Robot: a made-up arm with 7 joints. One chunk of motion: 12 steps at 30 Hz.
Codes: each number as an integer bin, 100 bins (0 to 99) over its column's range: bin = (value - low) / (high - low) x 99, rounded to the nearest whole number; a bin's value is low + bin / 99 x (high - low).
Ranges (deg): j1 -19..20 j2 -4..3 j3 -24..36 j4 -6..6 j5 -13..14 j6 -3..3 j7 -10..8
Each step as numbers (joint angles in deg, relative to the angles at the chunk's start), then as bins.
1 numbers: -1.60 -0.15 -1.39 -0.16 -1.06 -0.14 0.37
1 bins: 44 54 37 48 44 47 57
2 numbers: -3.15 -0.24 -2.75 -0.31 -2.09 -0.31 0.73
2 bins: 40 53 35 47 40 44 59
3 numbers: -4.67 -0.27 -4.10 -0.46 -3.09 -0.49 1.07
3 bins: 36 53 33 46 36 41 61
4 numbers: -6.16 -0.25 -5.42 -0.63 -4.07 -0.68 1.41
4 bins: 33 53 31 44 33 38 63
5 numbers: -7.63 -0.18 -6.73 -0.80 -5.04 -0.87 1.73
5 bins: 29 54 28 43 29 35 65
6 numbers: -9.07 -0.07 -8.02 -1.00 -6.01 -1.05 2.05
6 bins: 25 56 26 41 26 32 66
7 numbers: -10.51 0.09 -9.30 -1.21 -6.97 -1.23 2.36
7 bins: 22 58 24 40 22 29 68
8 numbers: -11.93 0.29 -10.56 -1.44 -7.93 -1.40 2.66
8 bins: 18 61 22 38 19 26 70
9 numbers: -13.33 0.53 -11.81 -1.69 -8.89 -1.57 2.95
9 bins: 14 64 20 36 15 24 71
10 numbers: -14.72 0.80 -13.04 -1.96 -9.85 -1.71 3.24
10 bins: 11 68 18 33 12 21 73
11 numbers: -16.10 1.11 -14.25 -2.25 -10.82 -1.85 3.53
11 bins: 7 72 16 31 8 19 74
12 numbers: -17.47 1.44 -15.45 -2.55 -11.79 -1.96 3.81
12 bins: 4 77 14 28 4 17 76
